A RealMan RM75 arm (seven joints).
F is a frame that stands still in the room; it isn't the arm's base.
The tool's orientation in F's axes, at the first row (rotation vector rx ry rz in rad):
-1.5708 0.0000 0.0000
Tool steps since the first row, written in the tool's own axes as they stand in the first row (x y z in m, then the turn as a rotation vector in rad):
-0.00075 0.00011 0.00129 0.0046 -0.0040 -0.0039
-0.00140 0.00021 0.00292 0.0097 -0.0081 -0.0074
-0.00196 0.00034 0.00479 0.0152 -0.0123 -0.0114
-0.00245 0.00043 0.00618 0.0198 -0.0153 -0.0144
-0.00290 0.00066 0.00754 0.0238 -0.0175 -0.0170
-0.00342 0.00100 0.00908 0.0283 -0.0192 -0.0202
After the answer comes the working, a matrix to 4 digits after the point.
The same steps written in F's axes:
-0.00075 0.00129 -0.00011 0.0046 -0.0039 0.0040
-0.00140 0.00292 -0.00021 0.0097 -0.0074 0.0081
-0.00196 0.00479 -0.00034 0.0152 -0.0114 0.0123
-0.00245 0.00618 -0.00043 0.0198 -0.0144 0.0153
-0.00290 0.00754 -0.00066 0.0238 -0.0170 0.0175
-0.00342 0.00908 -0.00100 0.0283 -0.0202 0.0192

The tool's axes in the first row as the columns of a matrix, in F's axes (rounded; the answer above uses it unrounded):
1.0000 0.0000 0.0000
0.0000 0.0000 1.0000
0.0000 -1.0000 0.0000

